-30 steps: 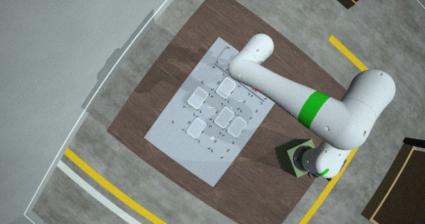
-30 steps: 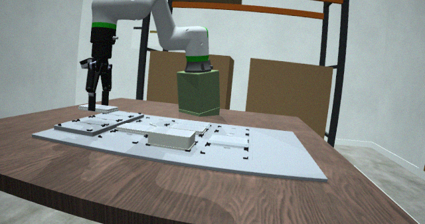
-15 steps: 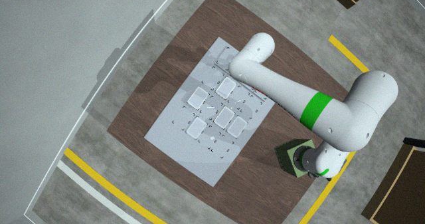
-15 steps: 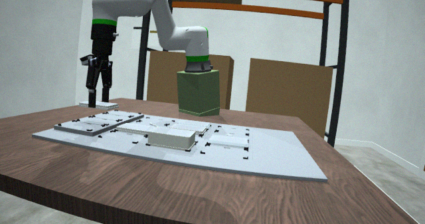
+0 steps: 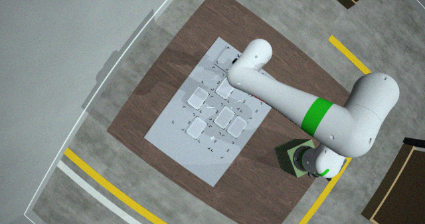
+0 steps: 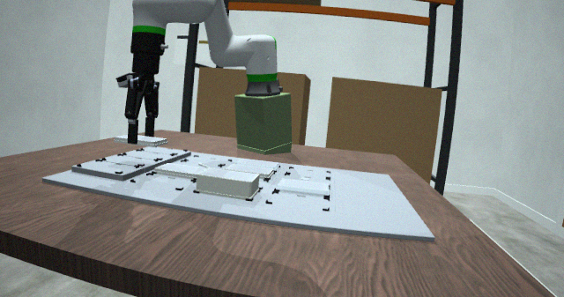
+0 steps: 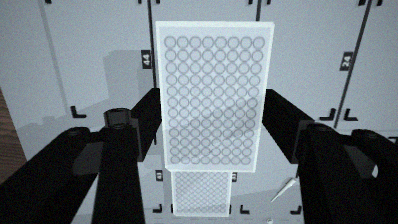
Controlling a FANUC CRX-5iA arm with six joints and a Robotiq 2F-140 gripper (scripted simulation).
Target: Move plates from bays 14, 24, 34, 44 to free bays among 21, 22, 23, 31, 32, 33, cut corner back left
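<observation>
Right now my hand is 43 cm to the right of the white scrap, 19 cm past it and 10 cm above it. Also, from my hand: sealed deep-well block 31 cm to the left, 8 cm below, 6 cm ahead; then sealed plate 26 cm to the left, 25 cm behind, 9 cm below; then round thing 20 cm to the left, 14 cm behind, 10 cm below.
</observation>
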